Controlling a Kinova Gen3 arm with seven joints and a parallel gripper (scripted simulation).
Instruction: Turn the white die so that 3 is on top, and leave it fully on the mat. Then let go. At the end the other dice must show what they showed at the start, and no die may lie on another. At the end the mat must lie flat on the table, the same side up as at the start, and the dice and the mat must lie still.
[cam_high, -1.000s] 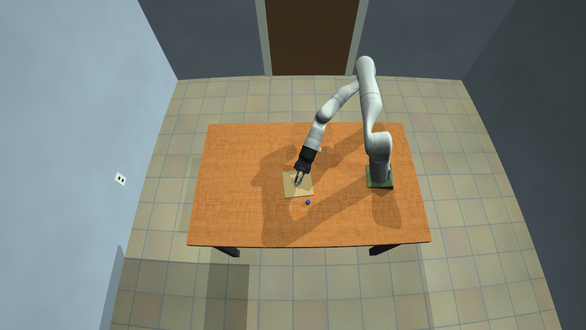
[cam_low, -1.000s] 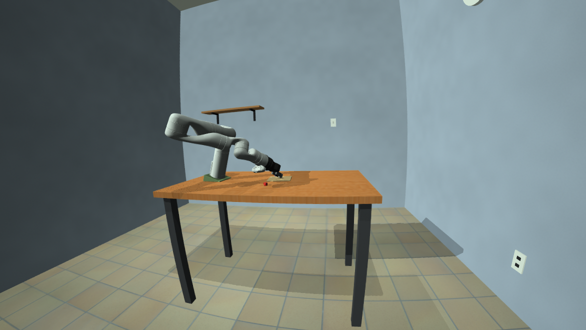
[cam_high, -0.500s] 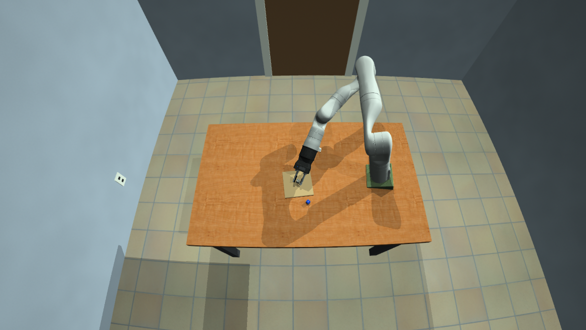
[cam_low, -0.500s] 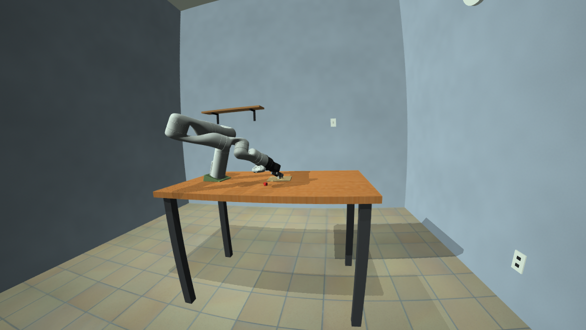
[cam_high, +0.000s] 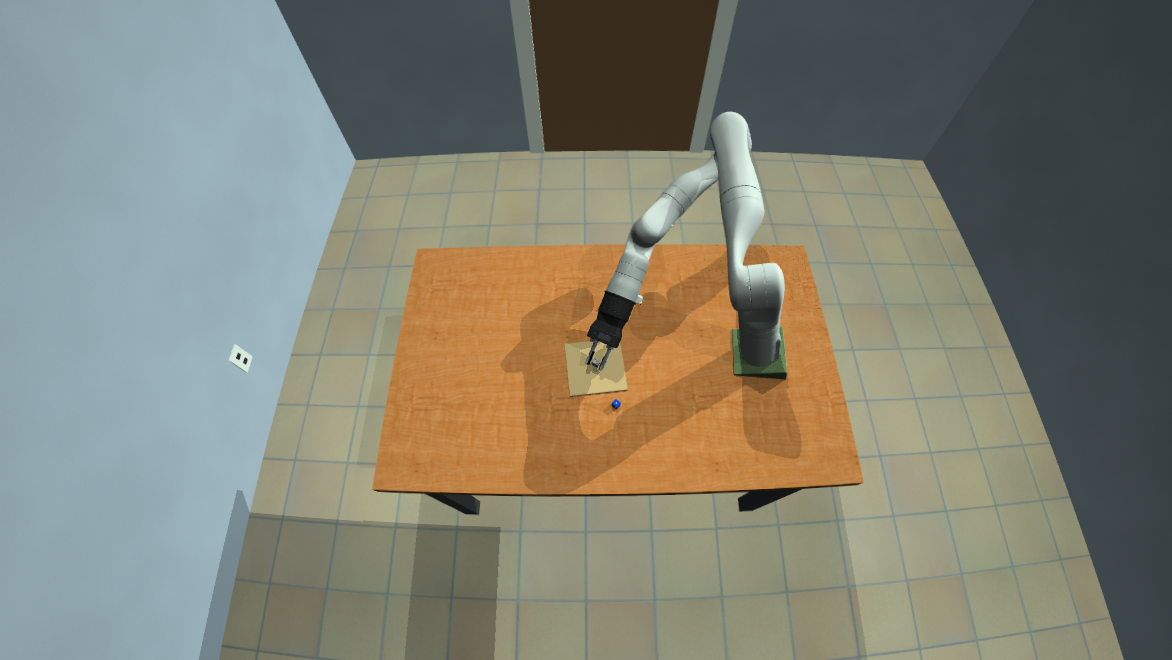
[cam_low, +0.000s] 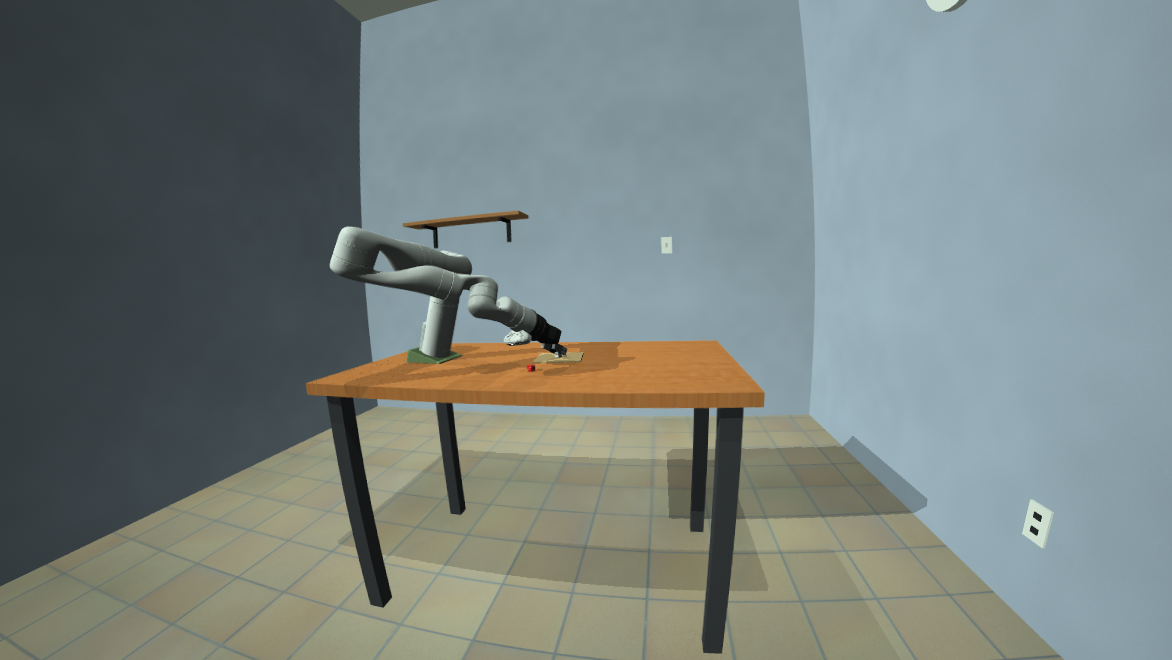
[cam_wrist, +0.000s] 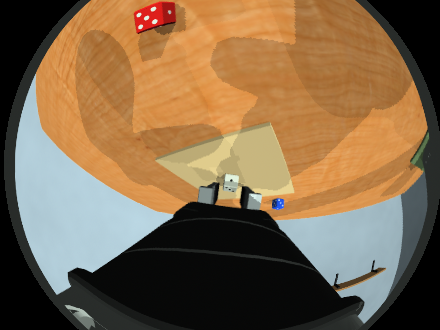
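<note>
My gripper is now 1 cm above the white die. Also, from my hand: blue die (5 cm behind, 11 cm to the left, 2 cm below); then red die (3 cm behind, 17 cm to the right, 2 cm below); then tan mat (1 cm to the left, 2 cm below).
</note>
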